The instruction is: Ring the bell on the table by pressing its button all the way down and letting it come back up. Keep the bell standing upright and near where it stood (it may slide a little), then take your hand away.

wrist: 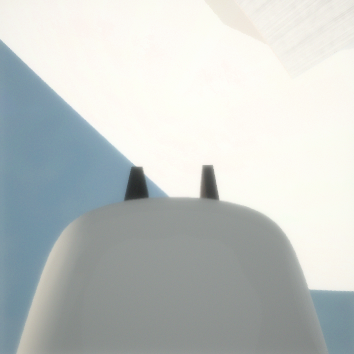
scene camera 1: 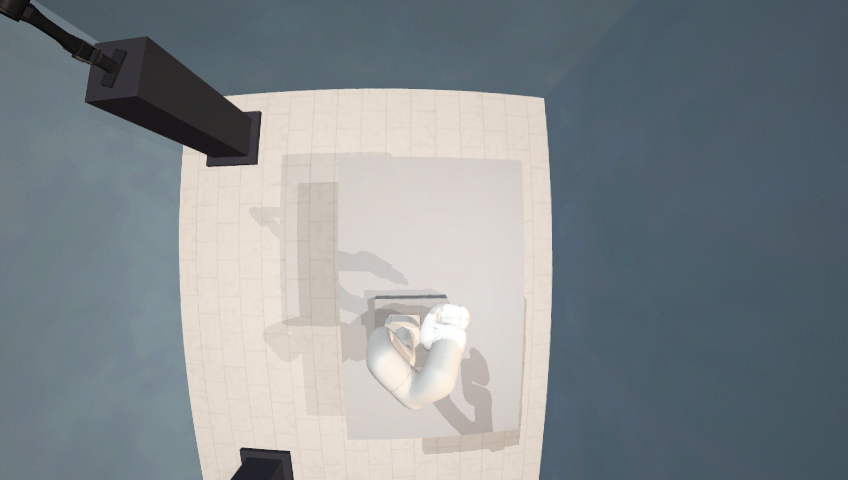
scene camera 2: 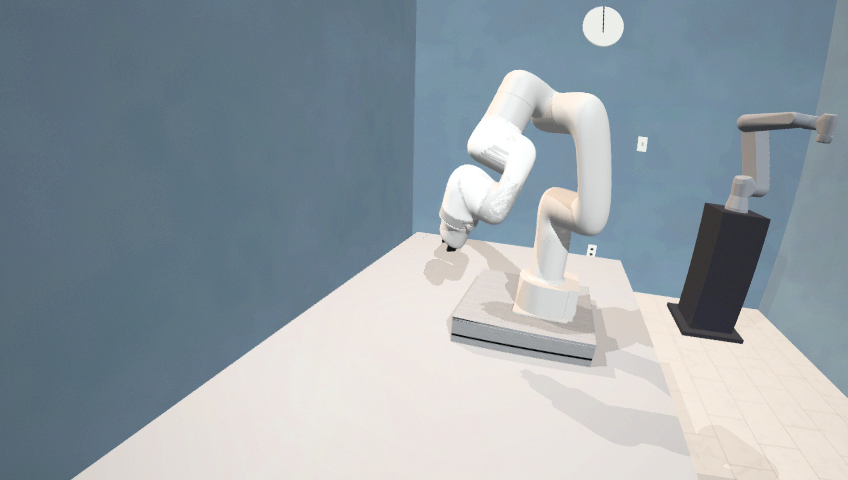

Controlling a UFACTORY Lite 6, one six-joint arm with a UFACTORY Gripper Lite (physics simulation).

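Observation:
The bell and its button do not show in any of the three views; the arm covers part of the table in scene camera 1, so the bell may be hidden there. My gripper (scene camera 2: 450,248) (wrist: 172,168) points down, low over the table (scene camera 2: 357,368) (scene camera 1: 440,220), left of the grey base block in scene camera 2. In the wrist view, its two dark fingertips are drawn in, with a gap and no object seen between them; I read this as shut. Its fingertips are hidden by the arm in scene camera 1.
The arm stands on a grey base block (scene camera 2: 520,340) (scene camera 1: 380,306) (wrist: 305,37). A blue wall (scene camera 2: 208,148) runs along the table's left edge in scene camera 2. A black pedestal (scene camera 2: 723,273) (scene camera 1: 184,101) with another arm stands on the floor beyond the table.

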